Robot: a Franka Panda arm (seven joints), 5 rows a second.
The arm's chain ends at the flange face. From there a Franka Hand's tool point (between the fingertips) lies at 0.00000 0.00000 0.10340 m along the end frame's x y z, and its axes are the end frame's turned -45 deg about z.
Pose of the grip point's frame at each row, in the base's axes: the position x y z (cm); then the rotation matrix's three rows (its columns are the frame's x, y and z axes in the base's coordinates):
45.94 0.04 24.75; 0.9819 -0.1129 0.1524; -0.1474 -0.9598 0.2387; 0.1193 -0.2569 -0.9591
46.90 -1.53 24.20; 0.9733 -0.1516 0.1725; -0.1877 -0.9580 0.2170; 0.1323 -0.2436 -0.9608
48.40 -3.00 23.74; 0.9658 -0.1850 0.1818; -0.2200 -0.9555 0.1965; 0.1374 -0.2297 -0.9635
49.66 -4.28 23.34; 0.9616 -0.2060 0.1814; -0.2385 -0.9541 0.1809; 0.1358 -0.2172 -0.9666
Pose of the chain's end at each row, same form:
44.36 -2.43 34.67; 0.6145 -0.7741 0.1524; -0.7829 -0.5745 0.2387; -0.0973 -0.2660 -0.9591
45.12 -3.77 34.13; 0.5810 -0.7954 0.1725; -0.8101 -0.5447 0.2170; -0.0787 -0.2658 -0.9608
46.52 -5.03 33.70; 0.5521 -0.8137 0.1818; -0.8312 -0.5201 0.1965; -0.0653 -0.2596 -0.9635
47.78 -6.15 33.33; 0.5343 -0.8256 0.1814; -0.8433 -0.5060 0.1809; -0.0576 -0.2496 -0.9666

